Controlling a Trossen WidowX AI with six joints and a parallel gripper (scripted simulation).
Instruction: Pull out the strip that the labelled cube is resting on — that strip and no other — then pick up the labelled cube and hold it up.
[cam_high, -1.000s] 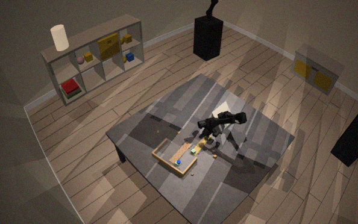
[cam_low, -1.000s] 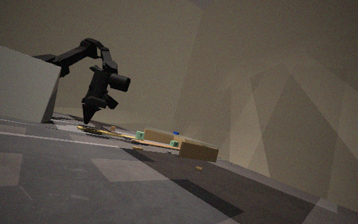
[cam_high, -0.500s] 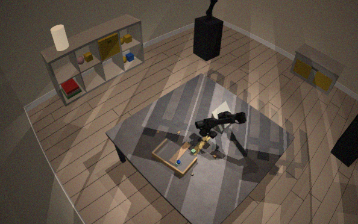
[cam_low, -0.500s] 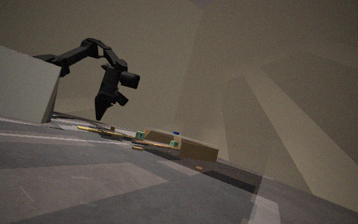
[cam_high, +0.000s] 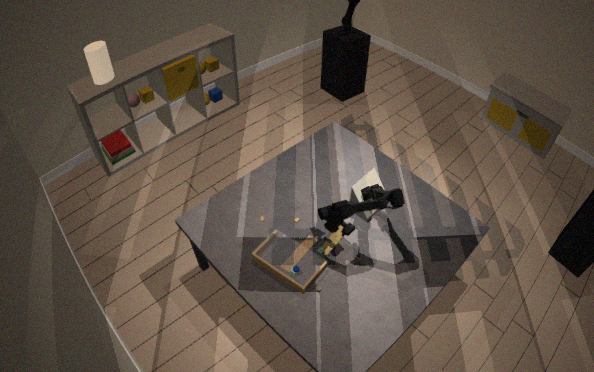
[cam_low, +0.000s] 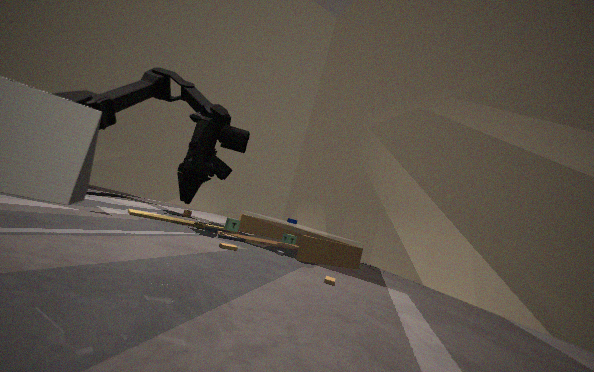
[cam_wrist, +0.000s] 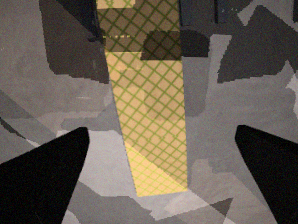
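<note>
My gripper tip is 2 cm short of the yellow cross-hatched strip, 1 cm to the right of it and 5 cm above it. Round my gripper tip: blue piece 31 cm ahead, 6 cm to the left, 2 cm above.
</note>
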